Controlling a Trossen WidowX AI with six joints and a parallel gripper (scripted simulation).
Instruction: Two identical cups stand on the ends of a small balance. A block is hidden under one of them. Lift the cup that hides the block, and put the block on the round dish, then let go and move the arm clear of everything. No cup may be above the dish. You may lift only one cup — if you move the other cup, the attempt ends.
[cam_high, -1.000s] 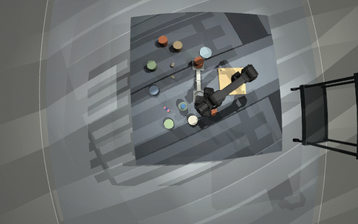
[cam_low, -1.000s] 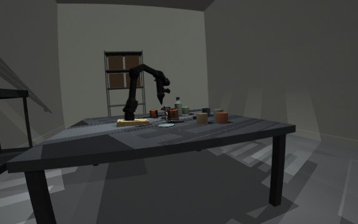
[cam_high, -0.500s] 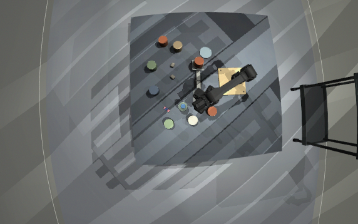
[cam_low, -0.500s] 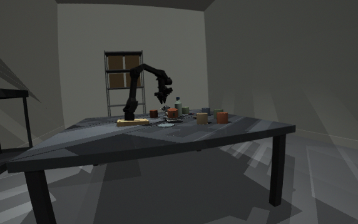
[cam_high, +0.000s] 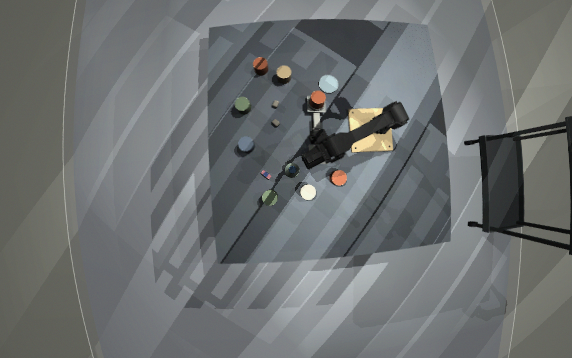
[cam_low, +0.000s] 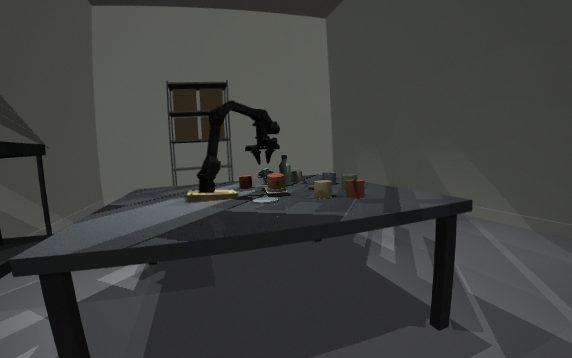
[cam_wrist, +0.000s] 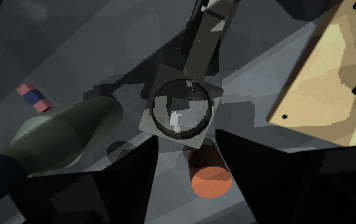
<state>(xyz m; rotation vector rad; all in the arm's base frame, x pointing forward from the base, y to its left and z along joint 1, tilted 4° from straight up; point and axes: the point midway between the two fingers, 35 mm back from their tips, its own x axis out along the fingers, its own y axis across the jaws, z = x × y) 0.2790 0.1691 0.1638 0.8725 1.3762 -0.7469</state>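
Now: gripper tip 4 cm past the round dish, 39 cm to the left of it and 13 cm above it. Also, from my gripper tip: blue-capped bottle: 12 cm ahead, 8 cm to the left, 2 cm below; then balance beam: 2 cm ahead, 13 cm to the right, 9 cm below; then balance: 2 cm ahead, 13 cm to the right, 11 cm below.
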